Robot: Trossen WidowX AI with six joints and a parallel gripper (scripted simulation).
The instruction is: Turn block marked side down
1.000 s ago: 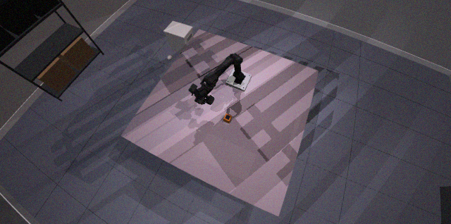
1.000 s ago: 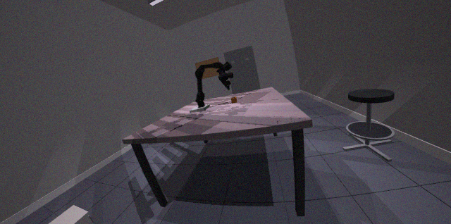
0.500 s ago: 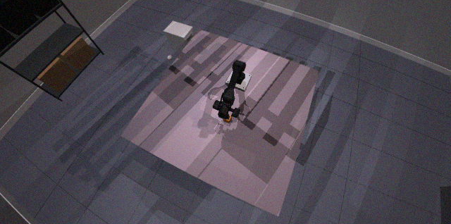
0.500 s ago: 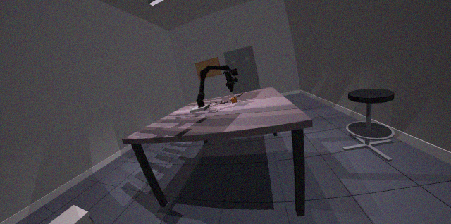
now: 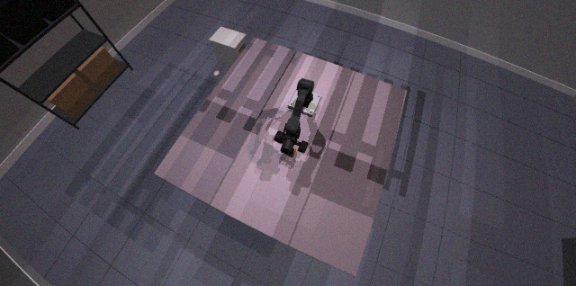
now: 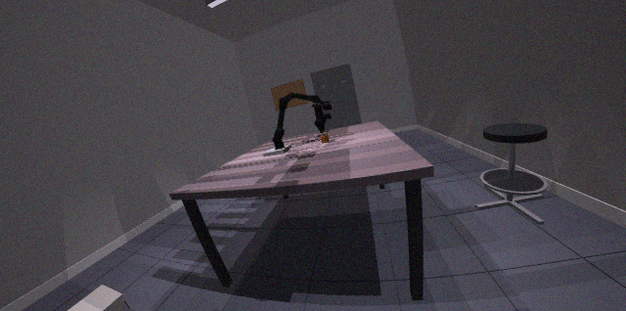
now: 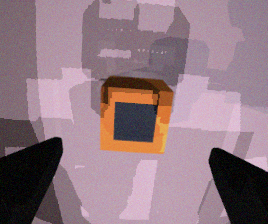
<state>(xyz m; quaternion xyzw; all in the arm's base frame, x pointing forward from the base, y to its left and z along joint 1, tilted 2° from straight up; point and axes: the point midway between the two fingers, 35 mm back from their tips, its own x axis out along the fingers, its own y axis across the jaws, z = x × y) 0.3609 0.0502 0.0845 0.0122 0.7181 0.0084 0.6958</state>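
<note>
Now: gripper tip 40 mm above the block.
</note>
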